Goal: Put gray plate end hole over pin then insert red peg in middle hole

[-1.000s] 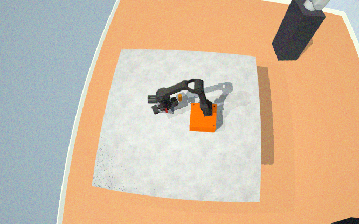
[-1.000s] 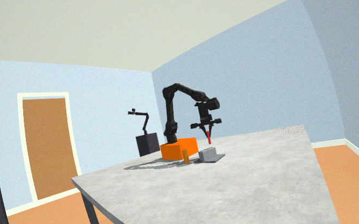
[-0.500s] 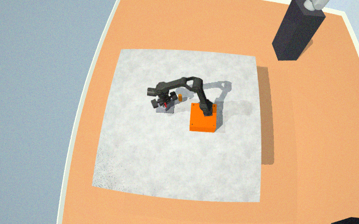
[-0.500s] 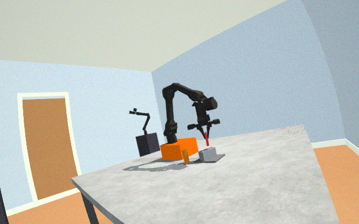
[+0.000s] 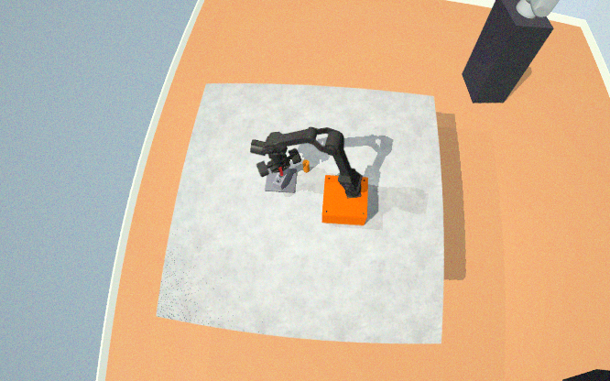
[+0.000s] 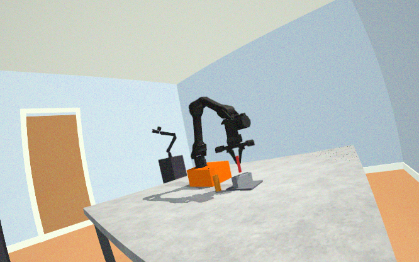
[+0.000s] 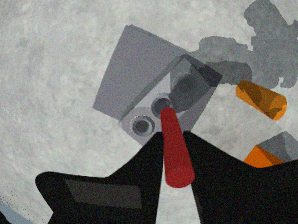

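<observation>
My gripper tip is right at the red peg. Round my gripper tip: gray base 10 mm ahead, 10 mm to the left, 100 mm below; gray plate 70 mm below.
</observation>
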